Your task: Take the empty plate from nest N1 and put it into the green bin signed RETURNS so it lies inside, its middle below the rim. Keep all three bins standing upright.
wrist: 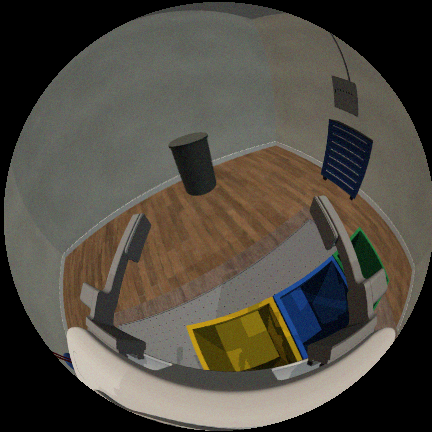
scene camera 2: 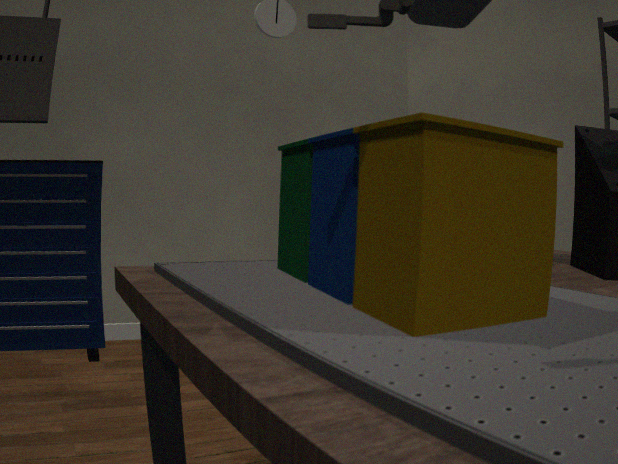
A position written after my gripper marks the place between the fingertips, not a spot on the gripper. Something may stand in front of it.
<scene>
In view: my gripper [wrist: 225,209], a green bin [scene camera 2: 297,158], a blue bin [scene camera 2: 335,172] and a yellow bin [scene camera 2: 456,220].
The green bin also shows in the wrist view [wrist: 369,261]. The blue bin also shows in the wrist view [wrist: 315,306]. The yellow bin shows as well in the wrist view [wrist: 256,337].
</scene>
